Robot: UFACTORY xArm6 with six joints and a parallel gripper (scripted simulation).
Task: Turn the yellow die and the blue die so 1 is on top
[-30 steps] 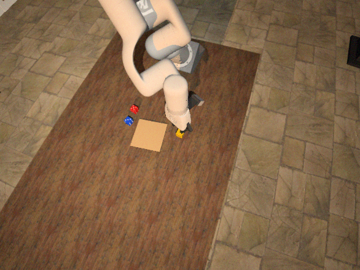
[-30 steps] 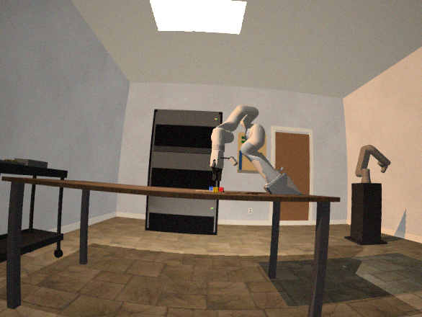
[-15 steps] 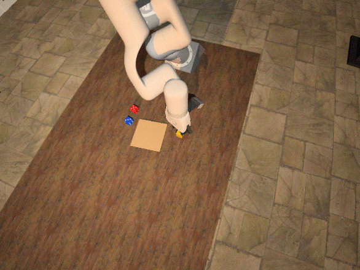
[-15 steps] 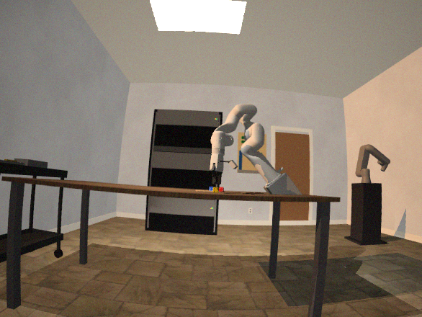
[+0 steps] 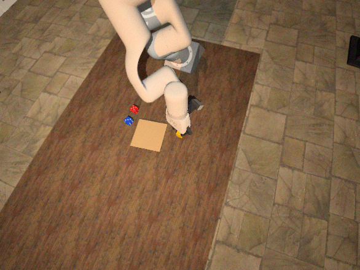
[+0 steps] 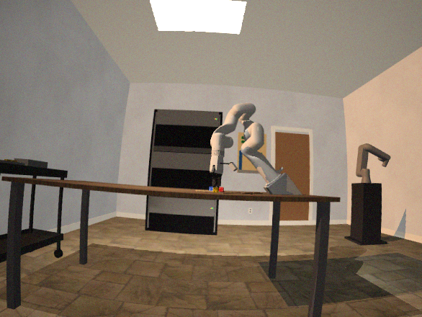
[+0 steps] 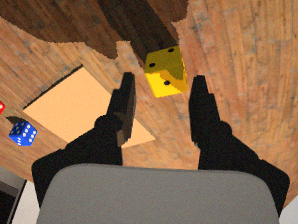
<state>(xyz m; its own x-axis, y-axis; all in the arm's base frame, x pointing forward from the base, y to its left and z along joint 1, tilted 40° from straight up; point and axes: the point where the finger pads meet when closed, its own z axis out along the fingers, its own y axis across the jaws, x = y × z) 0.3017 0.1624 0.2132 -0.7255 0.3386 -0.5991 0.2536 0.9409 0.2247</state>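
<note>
Now: the yellow die 40 mm below my hand. Also, from my hand: red die (20 mm behind, 260 mm to the right, 40 mm below); then tan mat (60 mm ahead, 130 mm to the right, 60 mm below); then blue die (50 mm ahead, 250 mm to the right, 40 mm below).
</note>
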